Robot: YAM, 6 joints.
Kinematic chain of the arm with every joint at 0, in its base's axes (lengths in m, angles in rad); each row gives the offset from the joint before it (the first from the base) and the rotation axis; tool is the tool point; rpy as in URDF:
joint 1: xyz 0 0 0.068 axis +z
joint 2: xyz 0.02 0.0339 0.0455 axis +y
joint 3: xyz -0.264 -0.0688 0 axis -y
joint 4: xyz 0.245 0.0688 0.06 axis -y
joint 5: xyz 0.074 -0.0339 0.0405 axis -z
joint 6: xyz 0.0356 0 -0.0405 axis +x
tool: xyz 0 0 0 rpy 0 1.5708 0
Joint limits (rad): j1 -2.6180..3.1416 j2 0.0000..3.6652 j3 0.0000..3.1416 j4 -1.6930..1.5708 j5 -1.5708..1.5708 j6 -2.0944..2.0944
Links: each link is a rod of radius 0.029 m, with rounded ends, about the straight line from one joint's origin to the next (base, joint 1, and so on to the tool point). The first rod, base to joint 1, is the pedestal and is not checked.
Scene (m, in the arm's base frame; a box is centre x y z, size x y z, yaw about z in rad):
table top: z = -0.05
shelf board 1: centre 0.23 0.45 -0 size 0.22 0.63 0.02 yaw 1.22
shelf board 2: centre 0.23 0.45 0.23 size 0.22 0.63 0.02 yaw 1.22
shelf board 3: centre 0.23 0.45 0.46 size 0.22 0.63 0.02 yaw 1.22
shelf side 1: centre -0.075 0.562 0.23 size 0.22 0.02 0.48 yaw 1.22
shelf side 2: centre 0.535 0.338 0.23 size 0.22 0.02 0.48 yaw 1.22
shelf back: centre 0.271 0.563 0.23 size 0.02 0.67 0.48 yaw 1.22
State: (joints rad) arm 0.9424 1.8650 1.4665 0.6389 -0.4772 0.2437
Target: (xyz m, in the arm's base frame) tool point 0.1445 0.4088 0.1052
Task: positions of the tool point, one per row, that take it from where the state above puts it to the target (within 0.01 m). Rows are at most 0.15 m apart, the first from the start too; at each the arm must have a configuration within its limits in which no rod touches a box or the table.
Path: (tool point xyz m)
1: 0.2365 0.3180 0.3624
2: 0.2170 0.2656 0.3624
3: 0.1936 0.2172 0.3515
4: 0.1638 0.2754 0.2237
5: 0.0977 0.2810 0.1052
6: 0.1228 0.3473 0.1095
7: 0.1445 0.4088 0.1052

